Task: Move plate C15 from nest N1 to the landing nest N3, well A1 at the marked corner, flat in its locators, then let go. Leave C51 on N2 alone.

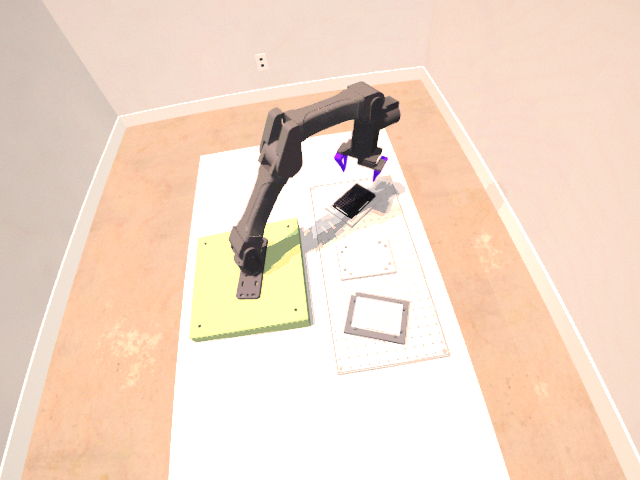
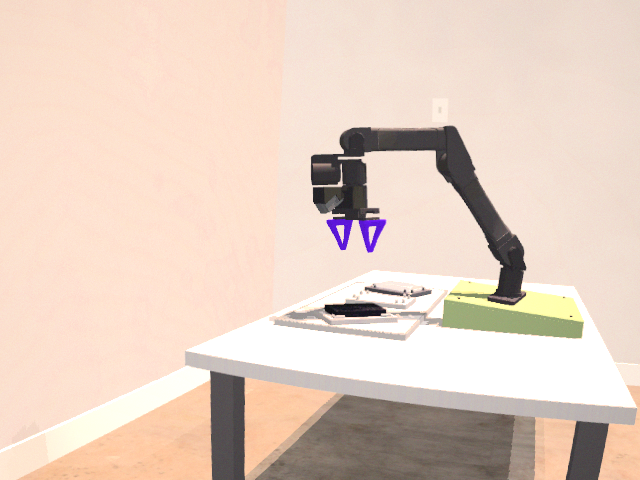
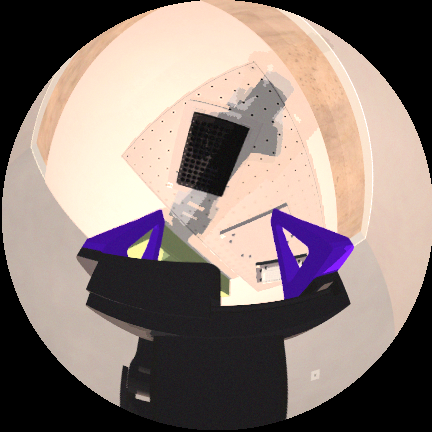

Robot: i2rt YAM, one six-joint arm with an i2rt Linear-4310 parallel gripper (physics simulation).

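A black well plate (image 1: 354, 200) (image 2: 355, 309) (image 3: 212, 152) sits on a pale nest (image 1: 353, 222), turned at an angle to the board. A white plate (image 1: 379, 315) (image 2: 398, 285) (image 3: 272, 272) sits in a grey-framed nest (image 1: 374, 337). Between them is an empty pale nest (image 1: 367, 259) (image 2: 379, 298) (image 3: 255, 242) with small locators, which fits N3. Plate and nest labels are too small to read, so I cannot tell which plate is C15. My gripper (image 1: 359, 175) (image 2: 356, 250) (image 3: 217, 214) is open and empty, well above the black plate.
The nests stand on a perforated board (image 1: 392, 353) (image 2: 351, 327) on a white table (image 1: 310, 423) (image 2: 413, 372). The arm's green base block (image 1: 217, 289) (image 2: 516, 325) is beside the board. Shadows of the arm fall across the board near the black plate.
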